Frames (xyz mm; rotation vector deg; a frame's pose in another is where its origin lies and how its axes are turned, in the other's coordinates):
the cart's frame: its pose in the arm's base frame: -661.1 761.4 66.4 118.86 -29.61 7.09
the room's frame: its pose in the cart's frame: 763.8 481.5 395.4 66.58 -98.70 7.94
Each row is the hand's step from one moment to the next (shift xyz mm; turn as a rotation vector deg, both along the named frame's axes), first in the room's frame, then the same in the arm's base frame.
Working: the room's frame: its pose in the arm's base frame: -212.7 -24.2 458.0 -102.99 71.29 67.99

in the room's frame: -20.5 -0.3 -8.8 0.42 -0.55 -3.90
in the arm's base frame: 0.1 -0.2 22.3 1.80 -3.34 1.12
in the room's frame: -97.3 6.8 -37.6 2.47 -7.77 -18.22
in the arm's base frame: -8.5 -0.1 104.2 13.37 -14.01 4.83
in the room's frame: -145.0 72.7 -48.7 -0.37 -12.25 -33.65
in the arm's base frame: -73.7 -15.4 151.7 22.01 -24.84 13.45
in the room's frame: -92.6 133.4 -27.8 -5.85 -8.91 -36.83
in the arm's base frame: -129.7 -37.0 94.6 19.09 -26.79 19.70
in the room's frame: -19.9 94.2 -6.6 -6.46 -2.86 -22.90
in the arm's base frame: -89.2 -31.1 19.8 8.95 -16.57 14.82
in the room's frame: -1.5 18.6 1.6 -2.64 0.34 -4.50
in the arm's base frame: -18.2 -4.5 0.5 0.72 -3.08 4.17
